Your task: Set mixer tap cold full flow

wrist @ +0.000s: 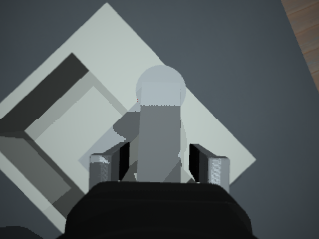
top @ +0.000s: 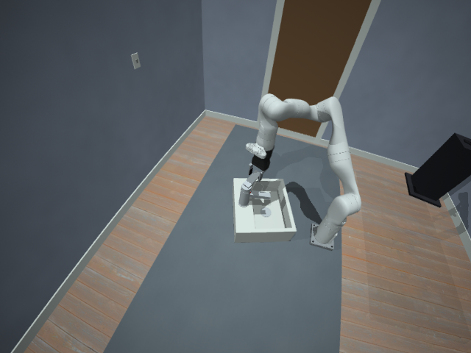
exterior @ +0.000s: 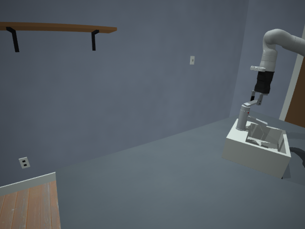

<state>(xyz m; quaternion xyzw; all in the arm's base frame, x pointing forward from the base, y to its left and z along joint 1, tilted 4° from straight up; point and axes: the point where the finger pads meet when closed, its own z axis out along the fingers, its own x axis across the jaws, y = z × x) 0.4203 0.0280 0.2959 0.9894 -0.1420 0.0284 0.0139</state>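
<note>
The flat lever lies 2 cm to the left of my hand and 1 cm below it. Also, from my hand: white basin (9 cm behind, 26 cm below); then grey mixer tap (3 cm to the left, 6 cm below).
</note>
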